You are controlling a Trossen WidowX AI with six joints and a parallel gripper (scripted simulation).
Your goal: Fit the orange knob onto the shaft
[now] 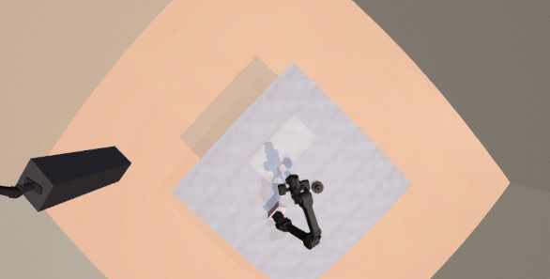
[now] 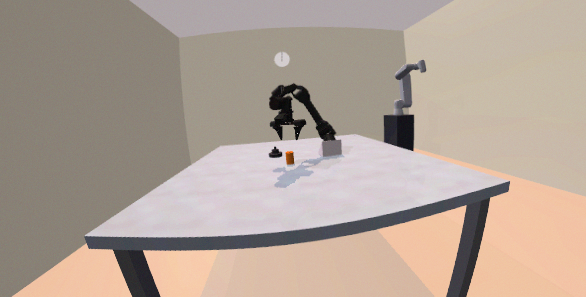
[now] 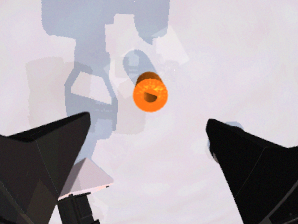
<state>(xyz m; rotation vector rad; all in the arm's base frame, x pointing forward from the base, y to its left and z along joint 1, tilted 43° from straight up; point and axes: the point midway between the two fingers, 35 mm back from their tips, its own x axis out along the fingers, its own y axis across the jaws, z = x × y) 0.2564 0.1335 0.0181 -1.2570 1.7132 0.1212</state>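
The orange knob is 9 cm below my gripper tip. The rest, counted from my gripper tip: round dark pedestal: 19 cm to the right, 9 cm below, 7 cm ahead.
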